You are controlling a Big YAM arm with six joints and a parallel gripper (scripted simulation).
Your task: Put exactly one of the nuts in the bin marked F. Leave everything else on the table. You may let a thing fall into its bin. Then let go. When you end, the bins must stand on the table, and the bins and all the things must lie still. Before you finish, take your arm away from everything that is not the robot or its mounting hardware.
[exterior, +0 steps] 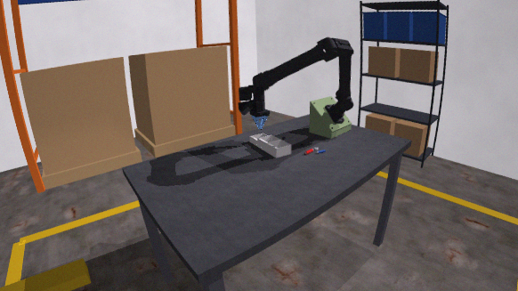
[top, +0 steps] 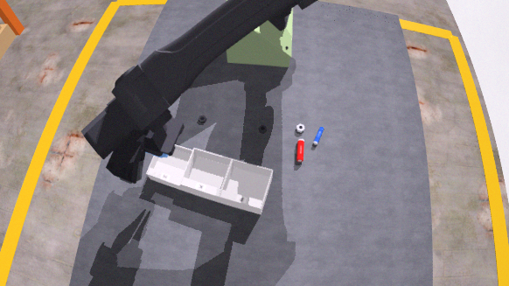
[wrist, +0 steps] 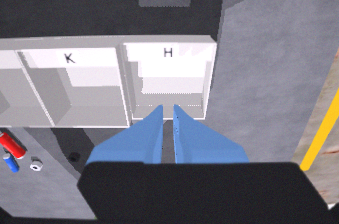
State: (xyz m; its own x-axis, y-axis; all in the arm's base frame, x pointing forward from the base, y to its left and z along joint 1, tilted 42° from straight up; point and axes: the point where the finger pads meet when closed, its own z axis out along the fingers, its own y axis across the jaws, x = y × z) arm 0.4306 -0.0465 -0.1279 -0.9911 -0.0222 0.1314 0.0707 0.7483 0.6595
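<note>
Right now my hand is 1 cm short of the white three-compartment bin, 8 cm to the right of it and 6 cm above it. From my hand the other things lie so: blue cylinder (15 cm behind, 30 cm to the left, 8 cm below); then red cylinder (10 cm behind, 26 cm to the left, 8 cm below); then silver nut (16 cm behind, 25 cm to the left, 8 cm below).
</note>
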